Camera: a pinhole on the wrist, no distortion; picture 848 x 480 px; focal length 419.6 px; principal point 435.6 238.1 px. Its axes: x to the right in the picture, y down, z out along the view. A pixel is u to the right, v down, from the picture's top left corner.
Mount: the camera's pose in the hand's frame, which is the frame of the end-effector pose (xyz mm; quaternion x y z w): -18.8 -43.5 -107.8 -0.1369 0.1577 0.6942 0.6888
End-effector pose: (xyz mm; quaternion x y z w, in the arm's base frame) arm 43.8 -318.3 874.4 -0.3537 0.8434 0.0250 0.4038
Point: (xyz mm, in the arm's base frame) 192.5 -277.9 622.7
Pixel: 301.1 130.2
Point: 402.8 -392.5 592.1
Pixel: 60.2 143.4
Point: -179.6 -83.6 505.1
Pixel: 705.7 24.8
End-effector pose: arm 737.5 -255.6 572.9 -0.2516 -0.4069 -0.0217 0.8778
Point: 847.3 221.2 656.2
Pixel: 699.2 33.8
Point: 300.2 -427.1 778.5
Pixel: outside the picture
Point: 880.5 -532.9 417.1
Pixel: behind the camera
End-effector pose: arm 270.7 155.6 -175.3 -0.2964 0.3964 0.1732 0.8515
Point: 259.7 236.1 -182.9
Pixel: 533.3 196.3
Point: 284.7 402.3 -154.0
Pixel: 533.5 217.2
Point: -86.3 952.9 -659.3
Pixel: outside the picture
